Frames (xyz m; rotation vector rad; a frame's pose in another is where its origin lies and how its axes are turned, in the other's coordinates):
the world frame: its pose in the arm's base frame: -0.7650 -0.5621 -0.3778 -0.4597 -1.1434 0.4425
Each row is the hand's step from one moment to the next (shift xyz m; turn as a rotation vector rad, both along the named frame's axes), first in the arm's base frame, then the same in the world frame.
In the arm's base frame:
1: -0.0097 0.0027 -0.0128 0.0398 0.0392 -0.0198
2: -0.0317 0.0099 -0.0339 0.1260 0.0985 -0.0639
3: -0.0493 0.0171 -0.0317 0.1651 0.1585 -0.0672
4: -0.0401 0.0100 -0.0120 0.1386 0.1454 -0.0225
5: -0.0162 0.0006 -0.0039 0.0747 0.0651 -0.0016
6: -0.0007 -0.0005 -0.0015 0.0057 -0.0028 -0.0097
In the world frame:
1: -0.0116 0.0103 0.0050 0.0207 0.0394 -0.0392
2: -0.0312 0.0302 0.0191 0.0503 0.1043 -0.1275
3: -0.0317 0.0367 0.0371 0.0948 0.1517 -0.1578
4: -0.0176 0.0189 0.0344 0.1120 0.1186 -0.1193
5: -0.0083 0.0043 0.0138 0.0610 0.0471 -0.0623
6: -0.0017 0.0005 0.0001 -0.0069 0.0025 -0.0090

